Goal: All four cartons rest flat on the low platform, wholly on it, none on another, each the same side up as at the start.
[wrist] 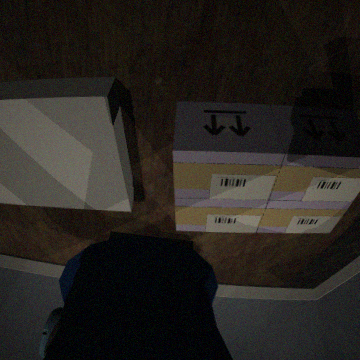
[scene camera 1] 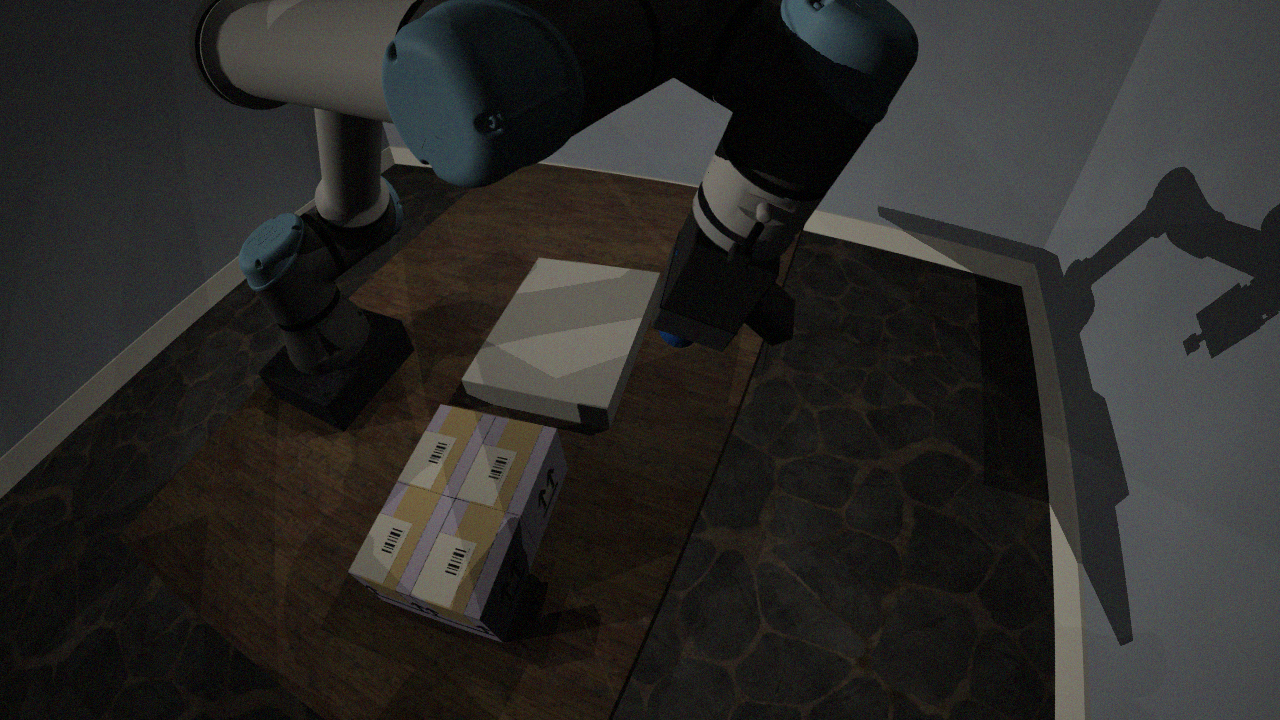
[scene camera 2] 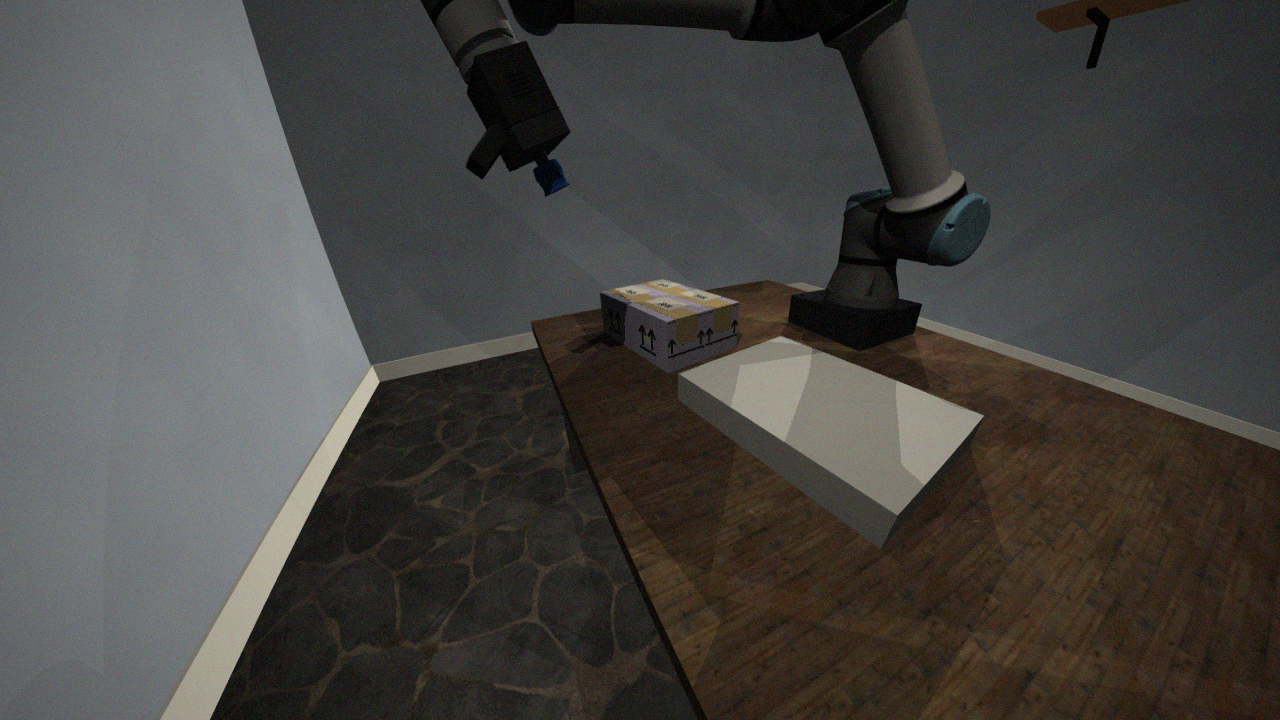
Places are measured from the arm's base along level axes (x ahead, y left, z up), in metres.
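Where they show: hand at its tool point: (wrist: 138,296) (scene camera 2: 557,190); arm's base at its link origin: (scene camera 1: 330,341) (scene camera 2: 859,299).
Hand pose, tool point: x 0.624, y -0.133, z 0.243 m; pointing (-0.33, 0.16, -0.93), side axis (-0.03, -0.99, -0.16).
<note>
Each offset is from my tool point to the centre of the thing. Level surfaces: height alone.
Several yellow and lilac cartons stand label side up on the table in a two-by-two block, touching: far-right {0.202 m back, 0.045 m right, 0.263 m down} (scene camera 1: 499,465) (scene camera 2: 666,305) (wrist: 242,186), far-left {0.290 m back, 0.041 m right, 0.263 m down} (scene camera 1: 438,450) (scene camera 2: 700,295) (wrist: 232,220), near-right {0.208 m back, 0.174 m right, 0.263 m down} (scene camera 1: 454,559) (scene camera 2: 631,292) (wrist: 327,186) and near-left {0.296 m back, 0.170 m right, 0.263 m down} (scene camera 1: 392,539) (scene camera 2: 664,284) (wrist: 306,221) in the first scene view. The low grey-white platform {0.224 m back, 0.264 m left, 0.289 m down} (scene camera 1: 572,322) (scene camera 2: 832,402) (wrist: 50,155) bears no carton and lies beside the block, a narrow gap apart. My gripper (scene camera 1: 674,339) (scene camera 2: 552,179) (wrist: 140,280), a blue suction cup, is open, tilted and high above, touching nothing.
The wooden table {0.313 m down} (scene camera 1: 671,501) (scene camera 2: 1074,555) (wrist: 150,40) carries the black arm base (scene camera 1: 340,376) (scene camera 2: 854,320), left of the platform in the first scene view. The stone floor (scene camera 1: 859,465) (scene camera 2: 483,537) lies below the table's long edge. Walls stand around it.
</note>
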